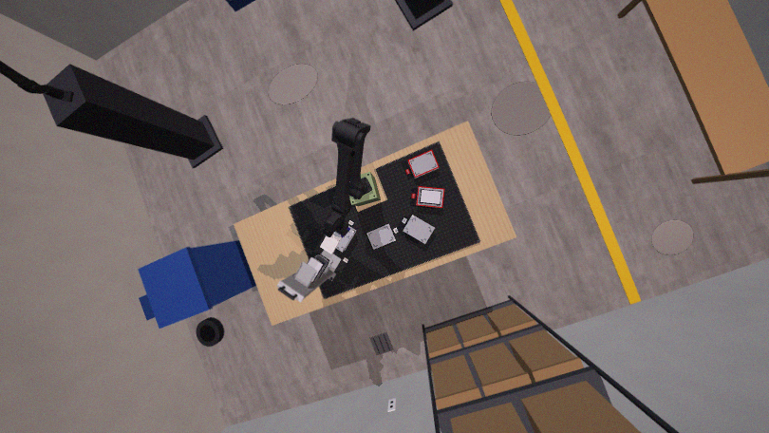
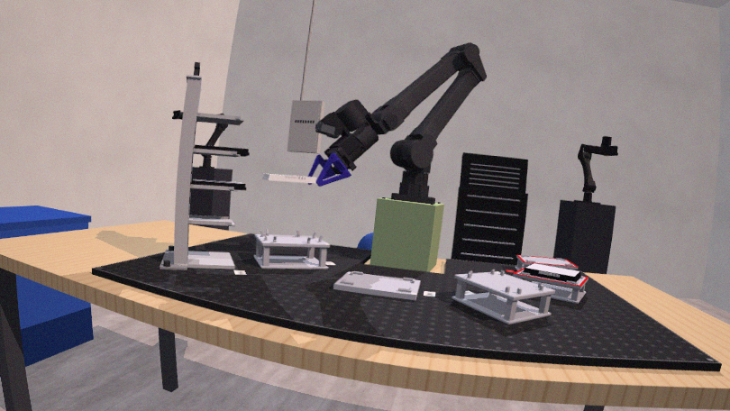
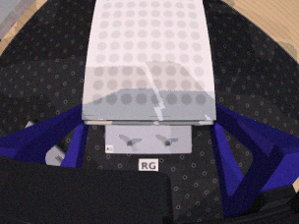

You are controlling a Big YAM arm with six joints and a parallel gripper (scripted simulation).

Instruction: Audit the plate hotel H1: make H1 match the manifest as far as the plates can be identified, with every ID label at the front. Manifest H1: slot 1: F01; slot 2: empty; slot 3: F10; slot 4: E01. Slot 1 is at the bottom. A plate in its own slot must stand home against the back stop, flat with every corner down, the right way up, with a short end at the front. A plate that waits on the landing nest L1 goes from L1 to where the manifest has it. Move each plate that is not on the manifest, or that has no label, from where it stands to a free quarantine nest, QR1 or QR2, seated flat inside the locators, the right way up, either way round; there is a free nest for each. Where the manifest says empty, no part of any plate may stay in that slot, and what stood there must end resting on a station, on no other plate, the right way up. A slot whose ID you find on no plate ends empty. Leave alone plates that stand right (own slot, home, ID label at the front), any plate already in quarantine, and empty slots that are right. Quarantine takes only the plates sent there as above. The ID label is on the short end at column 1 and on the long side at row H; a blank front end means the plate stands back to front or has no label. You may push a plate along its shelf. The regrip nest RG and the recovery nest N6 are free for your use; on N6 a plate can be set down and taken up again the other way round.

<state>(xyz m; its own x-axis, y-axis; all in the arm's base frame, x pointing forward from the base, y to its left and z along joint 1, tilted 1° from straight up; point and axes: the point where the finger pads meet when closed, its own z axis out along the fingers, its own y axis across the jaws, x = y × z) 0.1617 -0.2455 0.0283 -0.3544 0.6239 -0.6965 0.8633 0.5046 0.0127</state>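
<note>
My gripper is now 30 mm short of the white well plate and 50 mm to the left of it. Round my hand: RG label 30 mm behind, 50 mm to the left, 200 mm below; then H1 tag 180 mm ahead, 110 mm to the right, 200 mm below; then regrip nest RG 30 mm ahead, 40 mm to the right, 150 mm below.
</note>
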